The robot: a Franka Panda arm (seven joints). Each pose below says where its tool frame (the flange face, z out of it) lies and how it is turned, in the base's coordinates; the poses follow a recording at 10 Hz.
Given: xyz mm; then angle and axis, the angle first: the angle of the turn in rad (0 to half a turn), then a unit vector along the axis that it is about.
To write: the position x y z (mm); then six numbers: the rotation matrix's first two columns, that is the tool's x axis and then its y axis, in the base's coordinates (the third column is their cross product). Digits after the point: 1 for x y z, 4 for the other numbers.
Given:
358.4 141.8 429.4 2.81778 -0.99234 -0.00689 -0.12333
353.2 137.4 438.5 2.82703 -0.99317 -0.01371 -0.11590
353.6 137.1 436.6 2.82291 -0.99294 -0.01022 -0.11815
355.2 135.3 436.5 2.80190 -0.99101 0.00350 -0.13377
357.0 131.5 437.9 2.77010 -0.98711 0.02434 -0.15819
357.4 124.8 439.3 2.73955 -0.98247 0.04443 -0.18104
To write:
358.4 141.8 429.4 0.9703 -0.0259 0.2406 0.0526 -0.9479 -0.3141
353.2 137.4 438.5 0.9734 -0.0093 0.2288 0.0624 -0.9506 -0.3042
353.6 137.1 436.6 0.9726 -0.0172 0.2319 0.0568 -0.9494 -0.3088
355.2 135.3 436.5 0.9652 -0.0513 0.2564 0.0378 -0.9428 -0.3311
357.0 131.5 437.9 0.9505 -0.1038 0.2928 0.0110 -0.9306 -0.3658
357.4 124.8 439.3 0.9333 -0.1547 0.3242 -0.0130 -0.9165 -0.3999

